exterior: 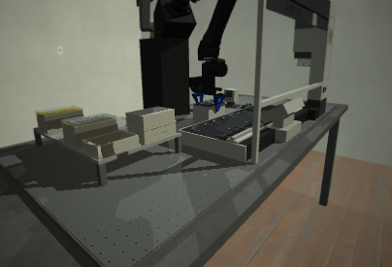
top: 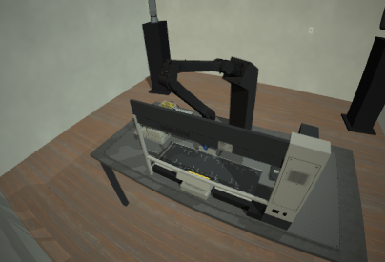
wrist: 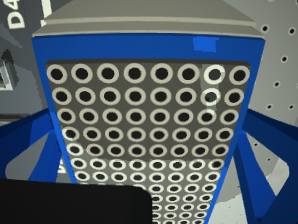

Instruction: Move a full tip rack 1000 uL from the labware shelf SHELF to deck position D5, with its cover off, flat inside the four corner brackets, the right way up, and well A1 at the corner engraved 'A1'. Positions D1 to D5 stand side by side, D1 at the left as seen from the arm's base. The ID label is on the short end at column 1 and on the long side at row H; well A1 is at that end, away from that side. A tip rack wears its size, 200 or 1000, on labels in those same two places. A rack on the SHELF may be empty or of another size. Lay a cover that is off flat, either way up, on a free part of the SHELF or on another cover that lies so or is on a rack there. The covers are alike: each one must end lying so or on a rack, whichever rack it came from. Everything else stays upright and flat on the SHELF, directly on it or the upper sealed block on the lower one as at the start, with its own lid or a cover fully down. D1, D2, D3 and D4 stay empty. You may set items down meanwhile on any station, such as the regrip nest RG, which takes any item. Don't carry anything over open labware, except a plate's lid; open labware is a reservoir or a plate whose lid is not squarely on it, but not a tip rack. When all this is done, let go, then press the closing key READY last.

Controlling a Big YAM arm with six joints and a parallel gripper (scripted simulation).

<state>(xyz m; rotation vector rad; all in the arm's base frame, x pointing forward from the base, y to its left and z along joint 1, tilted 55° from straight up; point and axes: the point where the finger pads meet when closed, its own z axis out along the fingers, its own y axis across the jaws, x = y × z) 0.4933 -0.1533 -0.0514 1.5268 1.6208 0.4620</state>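
Right now my hand is 20 mm to the right of the tip rack. Round my hand: shelf label (270 mm to the right, 150 mm behind, 80 mm below); gantry post (300 mm ahead, 290 mm to the right, 160 mm above); pale block (390 mm to the right, 40 mm above, 10 mm ahead).
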